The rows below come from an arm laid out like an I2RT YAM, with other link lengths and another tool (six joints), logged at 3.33 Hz.
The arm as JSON. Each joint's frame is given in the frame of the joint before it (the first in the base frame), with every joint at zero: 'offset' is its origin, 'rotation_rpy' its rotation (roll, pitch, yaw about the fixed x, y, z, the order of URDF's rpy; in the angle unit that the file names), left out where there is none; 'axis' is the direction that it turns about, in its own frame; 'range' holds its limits. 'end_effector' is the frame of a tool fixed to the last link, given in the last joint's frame.
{
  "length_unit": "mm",
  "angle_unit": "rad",
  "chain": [
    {
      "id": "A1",
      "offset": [
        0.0,
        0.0,
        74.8
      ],
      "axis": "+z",
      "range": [
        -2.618,
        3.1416
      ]
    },
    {
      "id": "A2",
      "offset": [
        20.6,
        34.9,
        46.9
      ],
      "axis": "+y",
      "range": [
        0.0,
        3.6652
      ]
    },
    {
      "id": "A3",
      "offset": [
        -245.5,
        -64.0,
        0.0
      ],
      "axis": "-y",
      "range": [
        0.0,
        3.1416
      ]
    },
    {
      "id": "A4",
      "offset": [
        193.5,
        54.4,
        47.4
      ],
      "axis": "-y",
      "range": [
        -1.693,
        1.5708
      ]
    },
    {
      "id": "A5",
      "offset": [
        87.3,
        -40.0,
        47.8
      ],
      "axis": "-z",
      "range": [
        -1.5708,
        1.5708
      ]
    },
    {
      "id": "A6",
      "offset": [
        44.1,
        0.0,
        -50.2
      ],
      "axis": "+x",
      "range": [
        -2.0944,
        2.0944
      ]
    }
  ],
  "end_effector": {
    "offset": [
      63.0,
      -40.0,
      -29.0
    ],
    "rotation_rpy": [
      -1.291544,
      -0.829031,
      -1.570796
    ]
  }
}
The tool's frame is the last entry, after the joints.
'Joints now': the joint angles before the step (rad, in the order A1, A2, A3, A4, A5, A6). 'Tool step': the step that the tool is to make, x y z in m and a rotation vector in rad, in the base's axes. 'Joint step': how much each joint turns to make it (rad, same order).
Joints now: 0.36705, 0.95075, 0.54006, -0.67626, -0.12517, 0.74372
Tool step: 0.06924, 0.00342, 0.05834, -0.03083, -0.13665, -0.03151
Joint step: -0.07301, 0.19980, 0.33872, -0.02726, 0.04179, -0.07363
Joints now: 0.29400, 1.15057, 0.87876, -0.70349, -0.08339, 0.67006
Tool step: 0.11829, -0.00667, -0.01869, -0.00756, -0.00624, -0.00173
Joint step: -0.14119, 0.50741, 0.31080, 0.18662, -0.07046, -0.12155
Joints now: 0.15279, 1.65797, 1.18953, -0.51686, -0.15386, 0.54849
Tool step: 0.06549, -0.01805, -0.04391, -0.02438, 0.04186, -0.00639
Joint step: -0.07306, 0.33493, 0.23025, 0.04924, -0.01886, -0.06770
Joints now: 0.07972, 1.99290, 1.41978, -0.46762, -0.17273, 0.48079
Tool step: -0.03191, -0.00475, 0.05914, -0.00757, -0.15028, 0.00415
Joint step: -0.00019, -0.28781, -0.13763, -0.00342, 0.01358, -0.01483
